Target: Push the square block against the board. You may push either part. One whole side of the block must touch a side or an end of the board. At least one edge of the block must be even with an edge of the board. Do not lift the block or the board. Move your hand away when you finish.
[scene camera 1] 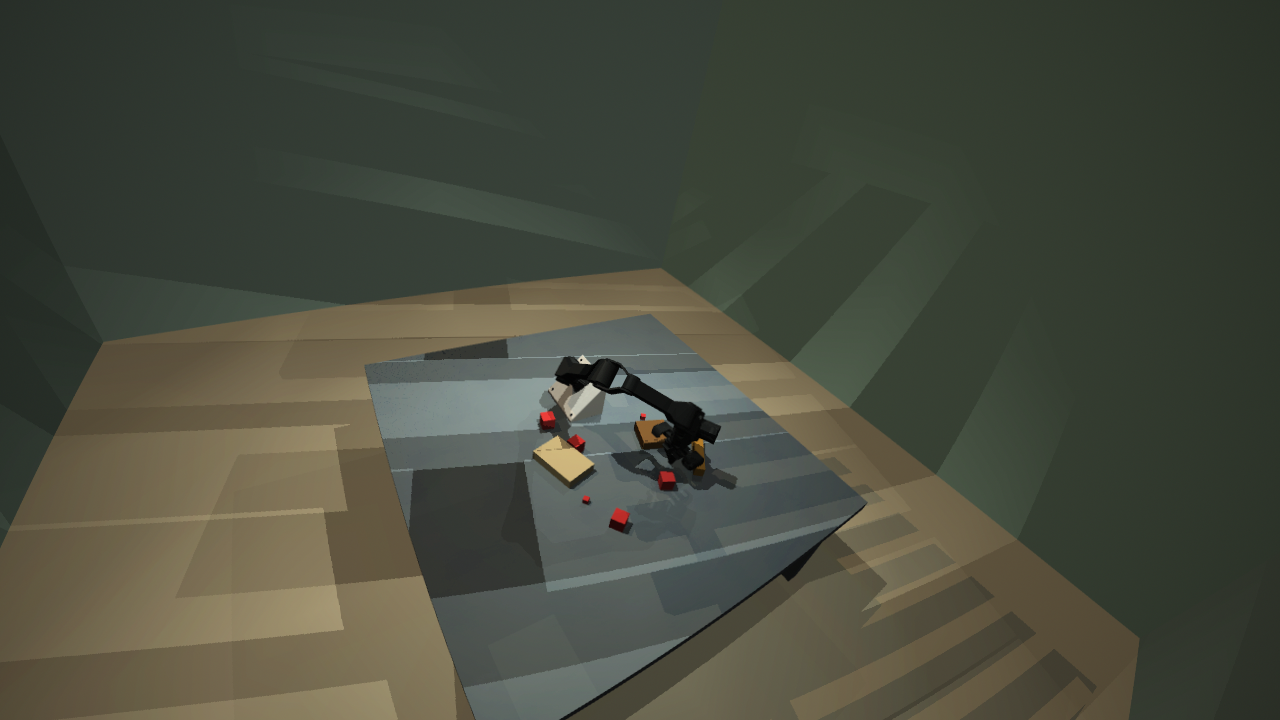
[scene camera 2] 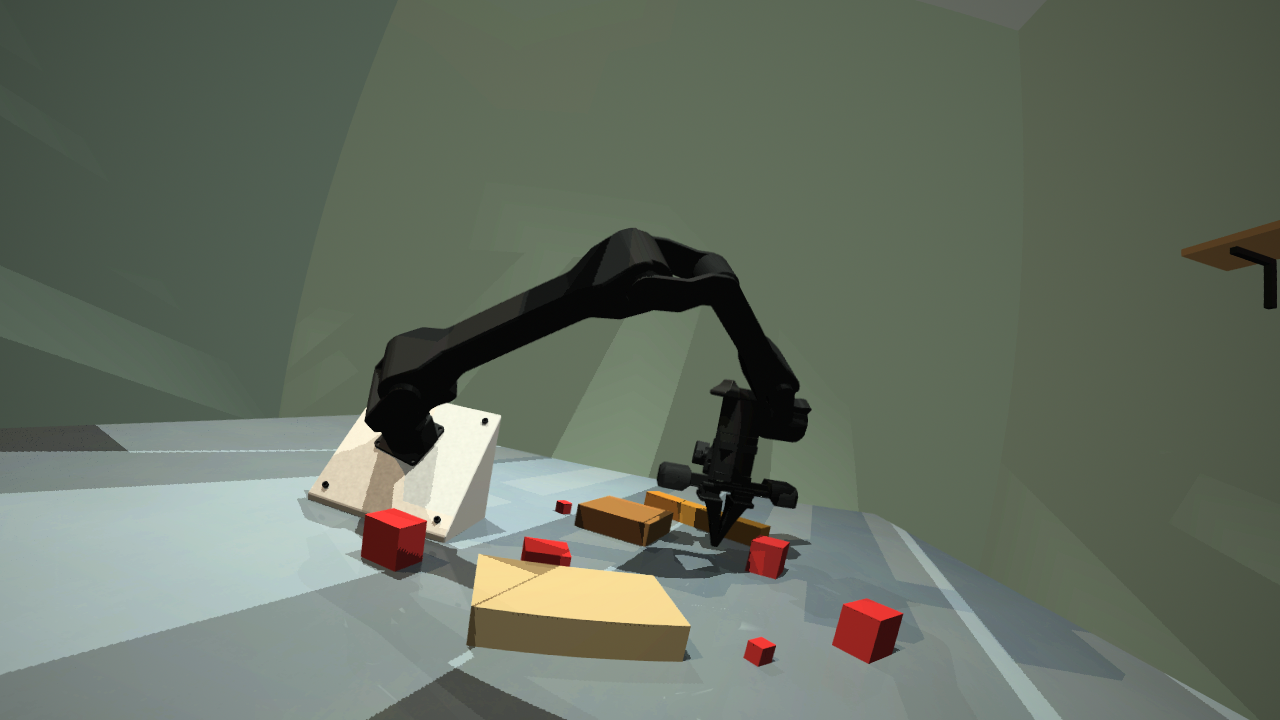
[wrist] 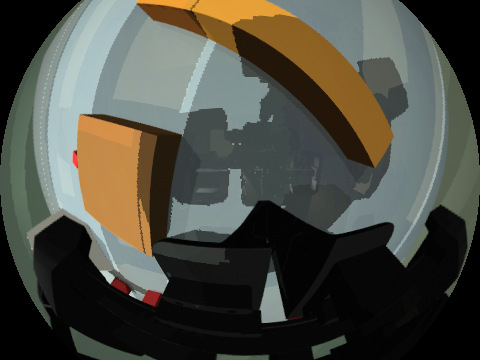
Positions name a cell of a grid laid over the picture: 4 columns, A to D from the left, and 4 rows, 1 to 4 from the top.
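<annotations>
My gripper appears in scene camera 1 (C3), and a tan board appears in scene camera 1 (B3). The gripper is visible in scene camera 2 (C4), the board in scene camera 2 (B4). My gripper is present in the wrist view (C3); the wrist view does not show the board, which is hidden by my gripper.
</annotations>
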